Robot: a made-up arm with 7 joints.
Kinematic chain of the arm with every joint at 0, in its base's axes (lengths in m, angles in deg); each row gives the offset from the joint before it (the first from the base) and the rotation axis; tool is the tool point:
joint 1: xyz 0 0 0 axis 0 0.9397 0.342
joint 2: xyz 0 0 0 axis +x
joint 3: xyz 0 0 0 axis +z
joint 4: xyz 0.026 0 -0.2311 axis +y
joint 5: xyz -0.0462 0 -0.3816 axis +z
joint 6: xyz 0 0 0 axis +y
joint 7: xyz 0 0 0 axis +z
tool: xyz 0 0 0
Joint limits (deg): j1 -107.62..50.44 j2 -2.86..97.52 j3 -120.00..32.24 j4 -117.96..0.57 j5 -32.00..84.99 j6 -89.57..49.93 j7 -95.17..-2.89
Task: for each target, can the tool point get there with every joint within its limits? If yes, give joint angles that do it. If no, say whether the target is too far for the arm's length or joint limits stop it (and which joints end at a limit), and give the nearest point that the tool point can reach.
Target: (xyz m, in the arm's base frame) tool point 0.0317 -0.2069 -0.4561
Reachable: yes | joints -15.46 28.63 -99.22 -87.07 55.14 -46.18 -87.70
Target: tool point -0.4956 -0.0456 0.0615
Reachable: no: joint limits stop it (at a limit: joint 1, joint 3) | nearest point -0.4142 0.0057 -0.0864 | short by 0.176 m
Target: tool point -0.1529 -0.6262 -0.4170
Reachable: no: too far | nearest point -0.1451 -0.4099 -0.3287 | short by 0.234 m
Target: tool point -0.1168 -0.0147 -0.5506
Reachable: yes | joints 11.55 36.83 -91.97 -63.21 1.50 -2.36 -79.28
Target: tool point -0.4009 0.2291 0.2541
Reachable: no: joint limits stop it (at a limit: joint 1, joint 2, joint 3) | nearest point -0.2627 0.1536 0.3546 | short by 0.187 m
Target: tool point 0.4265 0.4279 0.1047
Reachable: yes | joints -86.21 80.12 -97.28 -26.49 57.46 -46.21 -50.45
